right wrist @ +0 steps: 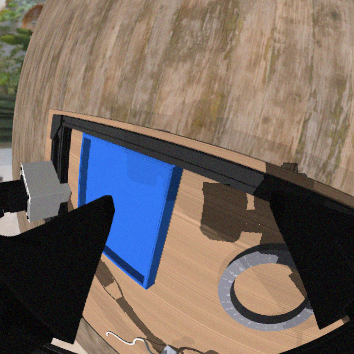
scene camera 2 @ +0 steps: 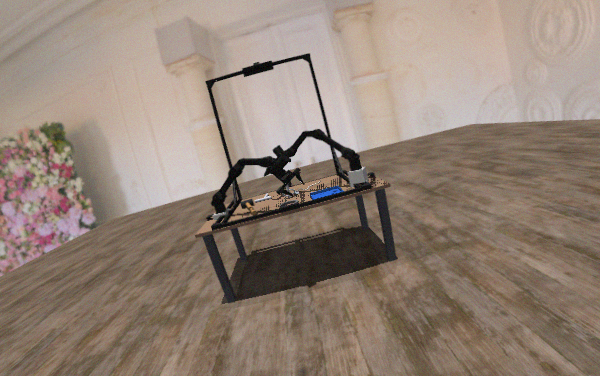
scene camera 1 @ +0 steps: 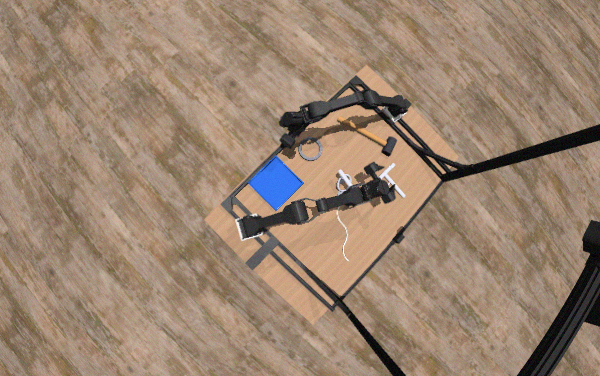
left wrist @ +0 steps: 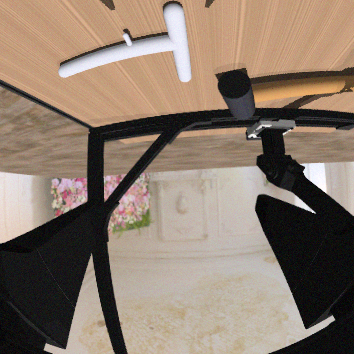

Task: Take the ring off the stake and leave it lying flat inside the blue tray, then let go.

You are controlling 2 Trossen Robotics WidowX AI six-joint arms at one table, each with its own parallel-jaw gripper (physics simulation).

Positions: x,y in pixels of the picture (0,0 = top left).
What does the white T-shaped piece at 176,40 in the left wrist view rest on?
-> The table.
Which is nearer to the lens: the white T-shaped piece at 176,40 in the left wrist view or the hammer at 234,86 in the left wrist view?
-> The white T-shaped piece.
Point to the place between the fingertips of my left gripper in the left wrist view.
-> At 180,205
